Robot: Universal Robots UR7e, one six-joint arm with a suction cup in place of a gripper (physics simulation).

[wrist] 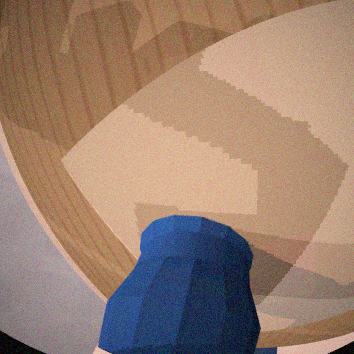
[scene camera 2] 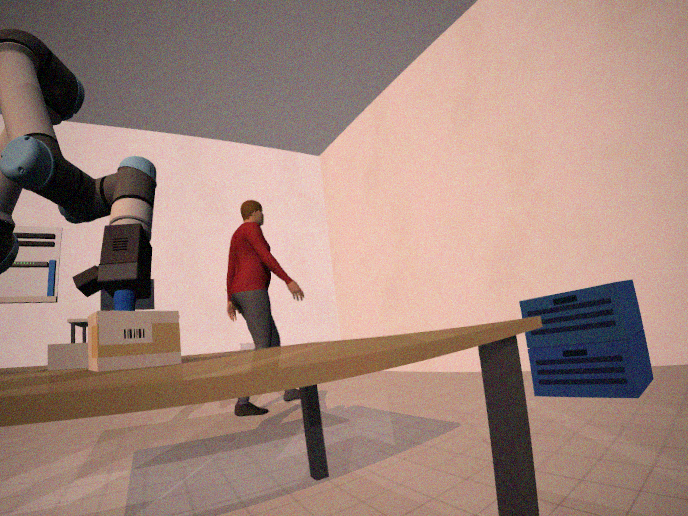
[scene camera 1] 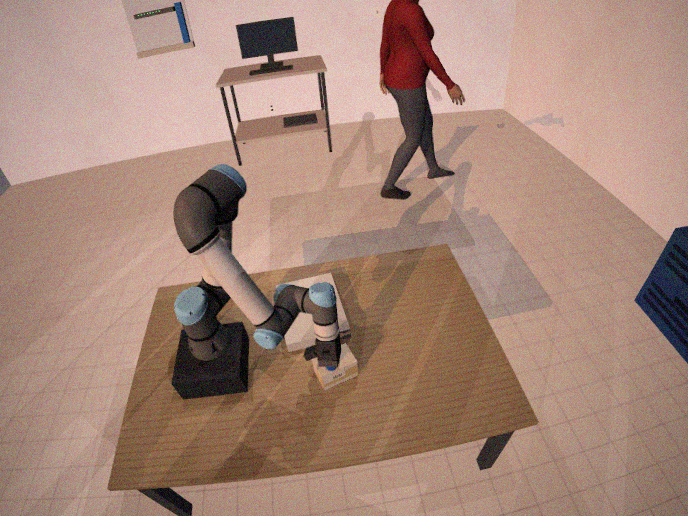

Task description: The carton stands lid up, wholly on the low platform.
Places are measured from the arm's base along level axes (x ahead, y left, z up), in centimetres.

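Pixels of known places: hand at its tool point: (wrist: 192, 232) (scene camera 2: 124, 318) (scene camera 1: 331, 369); arm's base at its link origin: (scene camera 1: 210, 343).
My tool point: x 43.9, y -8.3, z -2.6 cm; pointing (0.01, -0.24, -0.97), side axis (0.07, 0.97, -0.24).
Observation:
For each thing: its top centre in the pictures, then the offset to it from my tool point.
- carton at its top centre: (wrist: 276, 278) (scene camera 2: 133, 313) (scene camera 1: 333, 359) dx +0.7, dy +3.1, dz +1.0 cm
- low platform at its top centre: (scene camera 2: 113, 343) (scene camera 1: 310, 305) dx -10.5, dy +30.9, dz -2.9 cm
The carton (scene camera 1: 345, 374) (scene camera 2: 135, 349) (wrist: 170, 180) is a small pale and tan box with a barcode on one side. It stands upright on the table, beside the low platform and not on it. Its upward face is plain and pale in the wrist view; I cannot tell whether that is the lid. The low platform (scene camera 1: 300, 333) (scene camera 2: 67, 356) is a flat whitish block behind the carton, partly hidden by my arm in scene camera 1. My gripper, a blue suction cup (scene camera 1: 331, 367) (scene camera 2: 123, 308) (wrist: 195, 225), points down, pressed on the carton's top face and shut on it.
The wooden table (scene camera 1: 422, 355) (scene camera 2: 355, 361) carries my arm's black base block (scene camera 1: 211, 377) left of the carton. A person in red (scene camera 1: 408, 55) (scene camera 2: 248, 261) is behind the table. A desk with a monitor (scene camera 1: 267, 37) stands at the back wall. Blue boxes (scene camera 1: 669, 294) (scene camera 2: 583, 338) are at the right.

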